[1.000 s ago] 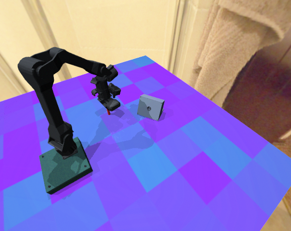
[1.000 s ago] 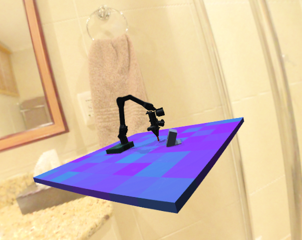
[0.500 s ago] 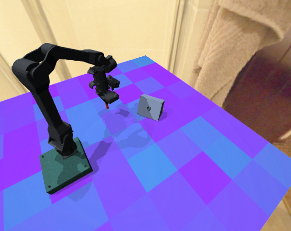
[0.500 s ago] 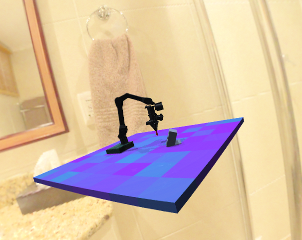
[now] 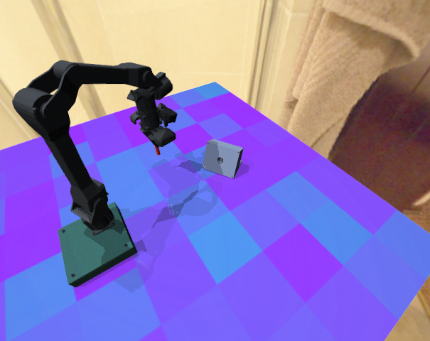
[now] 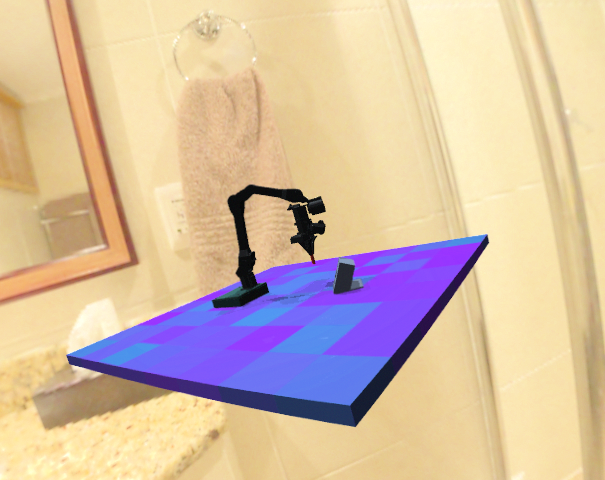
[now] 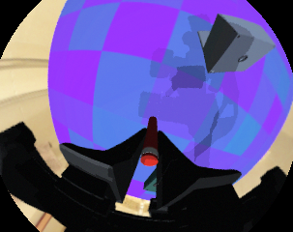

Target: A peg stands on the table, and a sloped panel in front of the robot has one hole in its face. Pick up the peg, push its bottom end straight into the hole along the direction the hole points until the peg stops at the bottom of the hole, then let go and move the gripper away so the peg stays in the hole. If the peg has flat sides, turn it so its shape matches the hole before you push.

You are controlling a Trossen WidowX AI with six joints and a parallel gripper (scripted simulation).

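Right now the panel is 20 cm ahead of my gripper tip, 12 cm to the right of it and 7 cm below it. From my gripper tip the other things lie so: red round peg 2 cm above.
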